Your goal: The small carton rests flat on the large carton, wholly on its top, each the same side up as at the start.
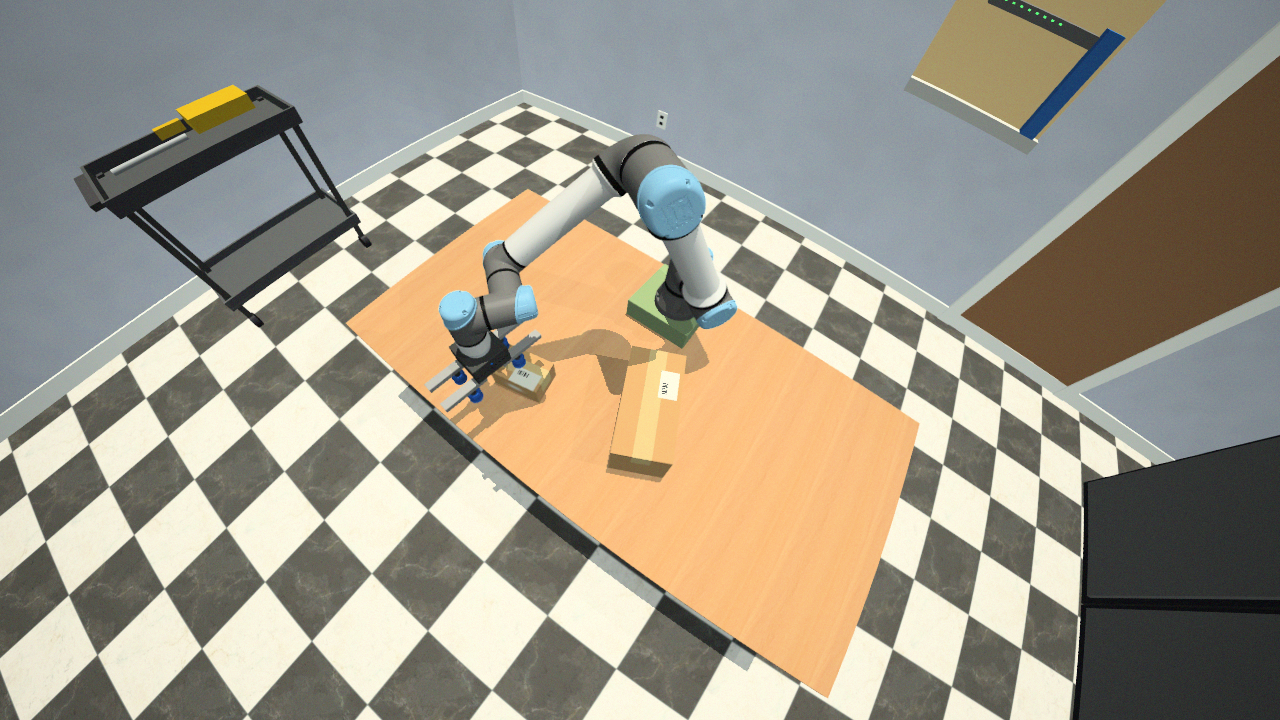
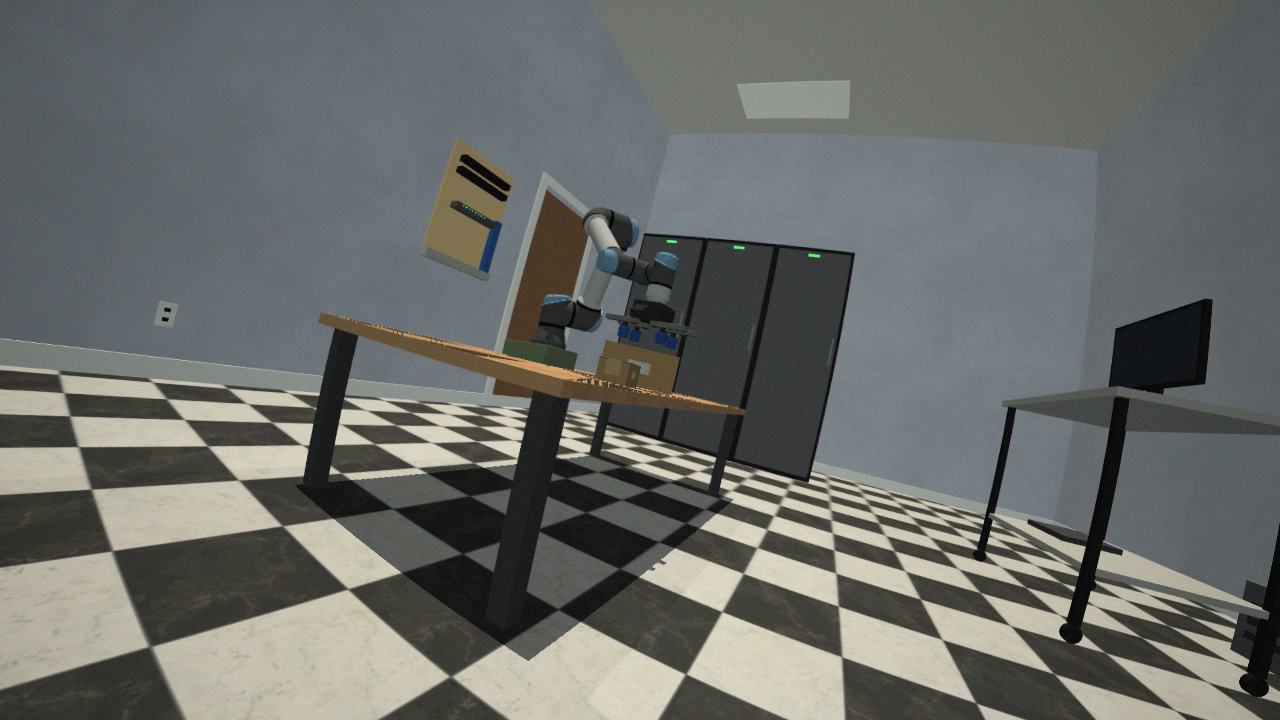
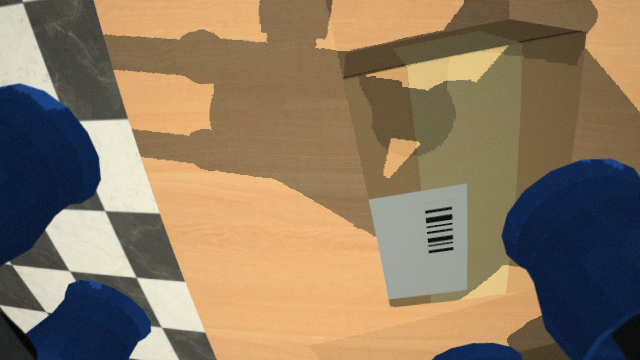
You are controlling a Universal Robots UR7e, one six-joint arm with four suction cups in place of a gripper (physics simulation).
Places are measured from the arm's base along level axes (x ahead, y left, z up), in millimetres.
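Pixels of known places: hand, tool point: (image 2: 646,342) (image 3: 288,284); arm's base, link origin: (image 1: 677,302) (image 2: 547,347).
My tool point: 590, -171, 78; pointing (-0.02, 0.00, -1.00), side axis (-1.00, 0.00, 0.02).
Note:
For each thing: its top centre in the pictures, then the offset to it from my tool point, as dx, dy, dz. Level surfaces: height alone.
- small carton, top centre: (image 3: 469,204) (image 1: 521,367) (image 2: 621,361) -83, +11, -75
- large carton, top centre: (image 1: 651,400) (image 2: 642,349) -236, +356, +3
- wooden table, surface height: dz -153
The small carton (image 1: 535,388) (image 2: 615,369) (image 3: 487,155) lies flat on the table, with a white barcode label and pale tape on its top. The large carton (image 1: 646,407) (image 2: 664,365) stands flat on the table, apart from the small one, with a label and tape up. My gripper (image 1: 489,368) (image 2: 648,337) (image 3: 297,261), four blue suction cups under a black bracket, is open and holds nothing. It hangs a little above the table beside and partly over the small carton, with two cups out toward the table edge. Its shadow covers part of the small carton.
The wooden table (image 1: 760,501) (image 2: 447,349) carries the arm on a green block (image 1: 657,311) (image 2: 554,355). The large carton stands between the small one and the table's far half. A black cart (image 1: 281,246), dark cabinets (image 1: 1181,537) (image 2: 738,358) and a desk (image 2: 1060,407) stand away from the table.

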